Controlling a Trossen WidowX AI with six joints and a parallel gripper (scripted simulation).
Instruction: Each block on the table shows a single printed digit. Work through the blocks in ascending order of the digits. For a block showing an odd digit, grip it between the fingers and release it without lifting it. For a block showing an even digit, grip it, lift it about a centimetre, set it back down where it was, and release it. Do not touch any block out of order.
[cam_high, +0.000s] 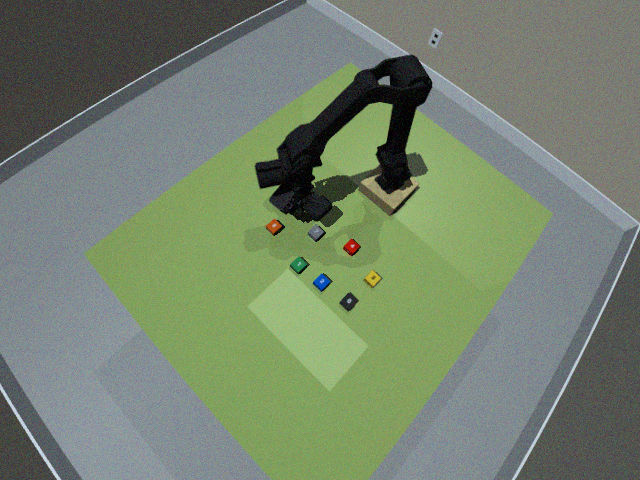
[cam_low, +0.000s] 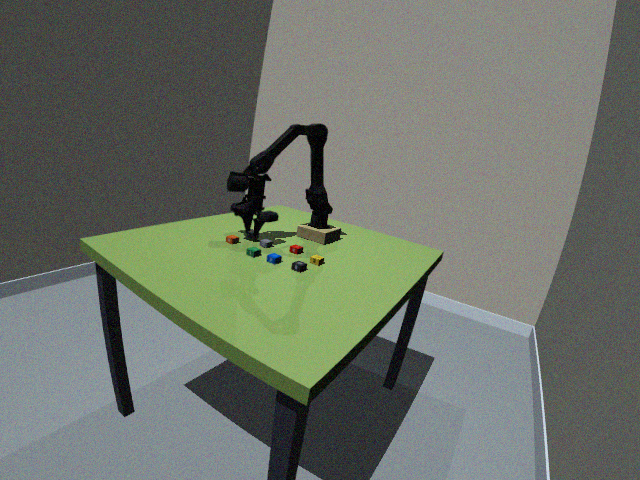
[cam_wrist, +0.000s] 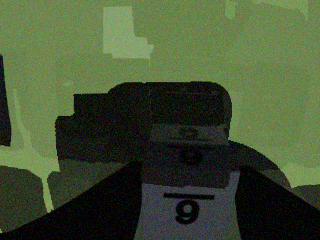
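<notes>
Now: gripper tip 100 mm to the right of the grey block and 10 mm short of it. The rest, counted from my gripper tip: white block 10 mm behind; then green block 150 mm to the left, 100 mm ahead; then orange block 100 mm ahead, 20 mm to the left.
</notes>
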